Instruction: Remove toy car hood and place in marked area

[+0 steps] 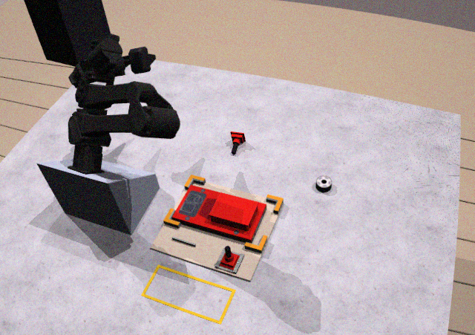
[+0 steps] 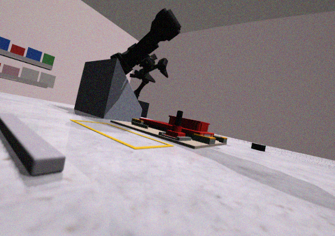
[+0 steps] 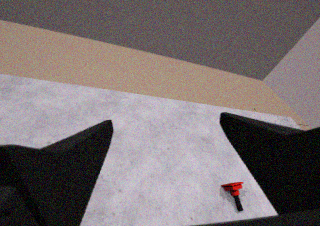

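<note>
The red hood is 37 cm ahead of my gripper tip, 21 cm to the right of it and 20 cm below it. The rest, counted from my gripper tip: grey bar (43 cm ahead, 56 cm to the right, 24 cm below); then black wheel (52 cm ahead, 3 cm to the right, 23 cm below).
</note>
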